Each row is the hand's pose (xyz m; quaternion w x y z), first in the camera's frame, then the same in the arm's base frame.
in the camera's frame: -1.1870 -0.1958 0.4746 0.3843 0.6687 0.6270 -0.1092
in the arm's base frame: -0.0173 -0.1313 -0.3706 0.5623 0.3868 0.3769 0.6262
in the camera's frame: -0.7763 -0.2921 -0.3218 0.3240 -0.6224 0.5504 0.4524
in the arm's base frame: 0.5936 0.3936 0.0337 0.5638 -0.8072 -0.1503 0.0891
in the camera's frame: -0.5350 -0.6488 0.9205 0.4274 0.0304 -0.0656 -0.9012
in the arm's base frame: -0.0946 -0.6808 0.3514 0.5053 0.7309 -0.1325 -0.4392
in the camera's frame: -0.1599 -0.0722 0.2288 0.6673 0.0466 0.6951 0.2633
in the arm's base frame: -0.0123 0.2532 0.6208 0.8021 -0.2250 -0.0394 0.5518
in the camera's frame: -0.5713 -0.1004 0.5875 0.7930 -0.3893 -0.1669 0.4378
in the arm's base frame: -0.2190 -0.0630 0.2257 0.3420 -0.3273 -0.8493 0.2337
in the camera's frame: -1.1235 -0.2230 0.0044 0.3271 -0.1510 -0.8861 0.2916
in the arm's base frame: 0.3392 0.1777 -0.3132 0.4421 -0.0516 0.8955 -0.0055
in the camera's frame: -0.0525 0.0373 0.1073 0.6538 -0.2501 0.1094 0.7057
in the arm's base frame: -0.0071 0.4284 0.7078 0.3251 -0.5318 -0.5905 0.5126
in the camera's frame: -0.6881 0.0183 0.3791 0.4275 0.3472 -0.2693 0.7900
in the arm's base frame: -0.1366 0.1502 0.0881 0.2232 0.1331 0.5139 -0.8176
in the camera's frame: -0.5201 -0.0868 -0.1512 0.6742 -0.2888 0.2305 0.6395
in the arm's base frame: 0.3073 0.4571 0.2593 0.4478 -0.5460 -0.5247 0.4755
